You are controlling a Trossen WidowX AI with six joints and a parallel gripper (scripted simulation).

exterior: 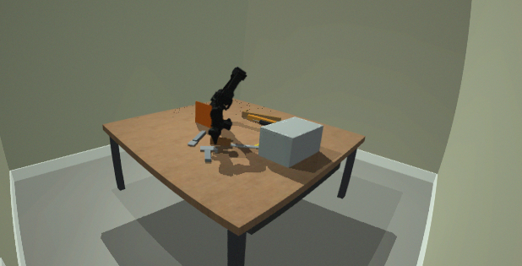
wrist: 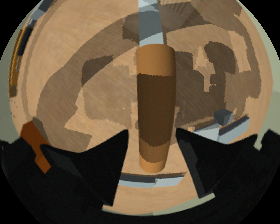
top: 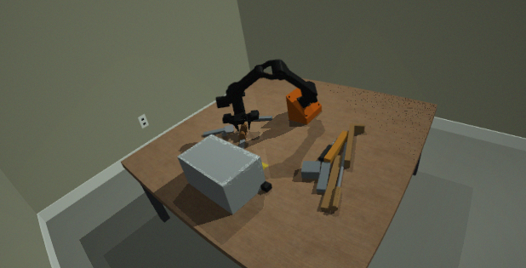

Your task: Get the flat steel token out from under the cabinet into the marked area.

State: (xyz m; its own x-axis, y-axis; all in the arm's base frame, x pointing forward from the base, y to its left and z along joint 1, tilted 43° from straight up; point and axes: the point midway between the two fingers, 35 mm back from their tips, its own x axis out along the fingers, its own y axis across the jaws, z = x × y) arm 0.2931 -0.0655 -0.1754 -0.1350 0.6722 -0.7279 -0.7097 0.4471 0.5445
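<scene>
Right now the grey t-piece is 70 mm ahead of my gripper tip and 110 mm to the right of it. From my gripper tip the other things lie so: grey block 40 mm ahead, 490 mm to the left, 10 mm above; then wooden stick 30 mm ahead, 590 mm to the left; then orange bar 150 mm behind, 490 mm to the left, 10 mm above.
</scene>
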